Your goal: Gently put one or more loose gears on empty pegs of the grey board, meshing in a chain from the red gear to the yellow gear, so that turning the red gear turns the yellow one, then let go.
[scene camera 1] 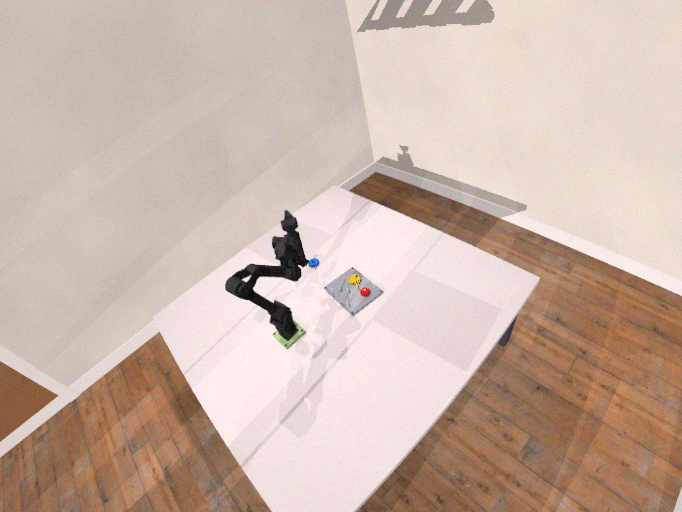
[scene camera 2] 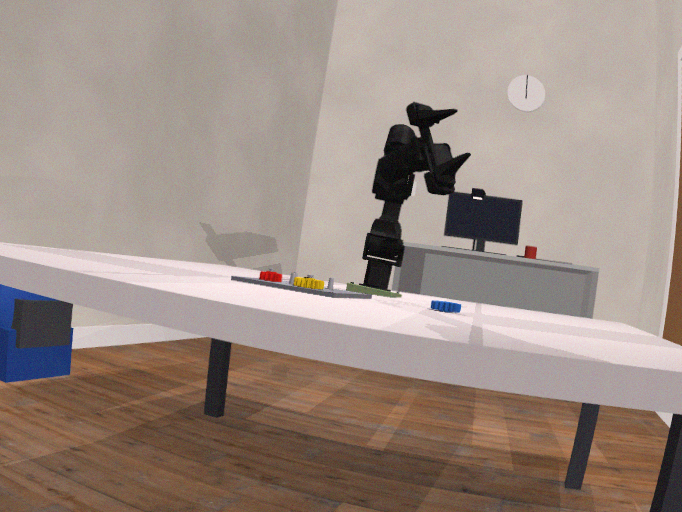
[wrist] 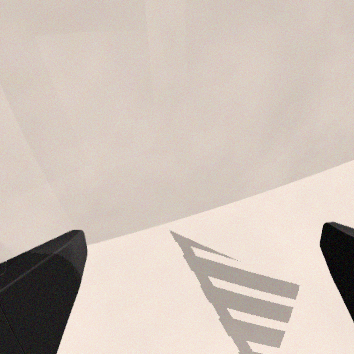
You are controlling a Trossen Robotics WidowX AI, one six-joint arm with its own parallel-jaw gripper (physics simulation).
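Frame: origin at the arm's base, x back, y right, z up, level; centimetres.
Where they show: gripper, fingertip midpoint: (scene camera 1: 287, 216) (scene camera 2: 462, 131) (wrist: 207, 240); arm's base, origin of the base link: (scene camera 1: 288, 331) (scene camera 2: 374, 288).
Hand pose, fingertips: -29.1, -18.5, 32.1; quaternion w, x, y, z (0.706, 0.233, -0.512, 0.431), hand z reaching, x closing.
Observation:
Each offset is from my fingertips to the top centre of the thing, as dx, dy, dz.
The grey board {-2.9, +25.6, -30.4} (scene camera 1: 359, 304) (scene camera 2: 352, 295) lies on the table. It carries the red gear {-4.4, +31.7, -31.0} (scene camera 1: 365, 292) (scene camera 2: 270, 276) and the yellow gear {-7.4, +23.2, -30.9} (scene camera 1: 354, 279) (scene camera 2: 309, 283), which stand apart, and several bare pegs. One loose gear, blue {-4.8, -1.3, -31.8} (scene camera 1: 313, 263) (scene camera 2: 445, 306), lies flat on the table beside the board, off its yellow-gear side. My gripper (scene camera 1: 280, 226) (scene camera 2: 462, 133) (wrist: 207, 240) is open and empty, high above the table. In scene camera 2 its fingers point to the right. The gears and the board do not show in the wrist view.
The arm's green base plate (scene camera 1: 297, 337) (scene camera 2: 355, 287) is fixed on the white table (scene camera 1: 407, 396) (scene camera 2: 385, 341). A grey desk (scene camera 2: 523, 287) with a monitor (scene camera 2: 483, 218) and a red cup (scene camera 2: 530, 251) stands behind. A wall is beyond the table's far side.

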